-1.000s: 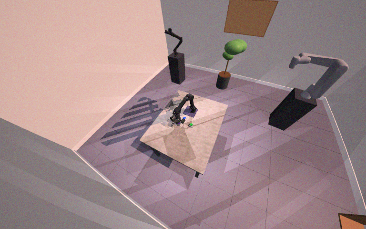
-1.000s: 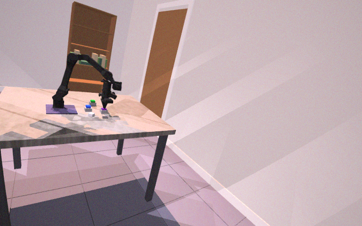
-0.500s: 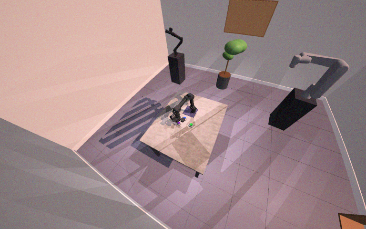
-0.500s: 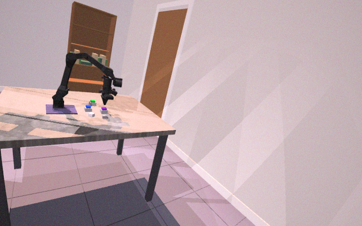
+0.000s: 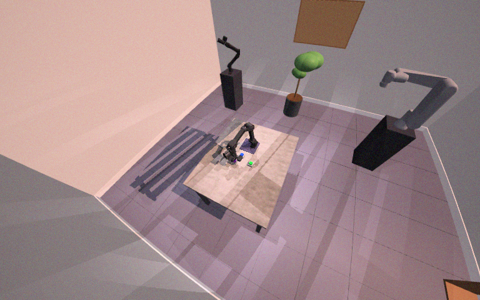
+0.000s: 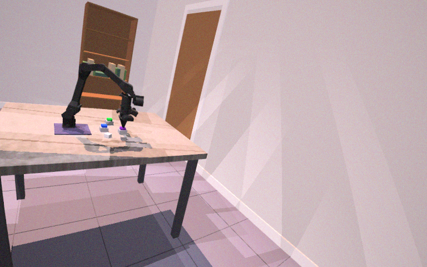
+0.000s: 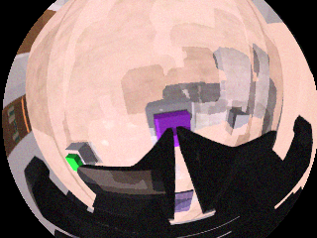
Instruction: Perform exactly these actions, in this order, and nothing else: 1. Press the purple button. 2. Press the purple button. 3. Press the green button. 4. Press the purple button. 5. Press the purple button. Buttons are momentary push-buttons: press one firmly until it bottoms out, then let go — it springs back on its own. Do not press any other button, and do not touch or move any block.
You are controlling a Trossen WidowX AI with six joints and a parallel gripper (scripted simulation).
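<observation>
The purple button is 1 cm below my gripper tip. The rest, counted from my gripper tip: blue button 11 cm behind, 3 cm to the left, 1 cm below; then green button 6 cm behind, 17 cm to the left, 1 cm below.
</observation>
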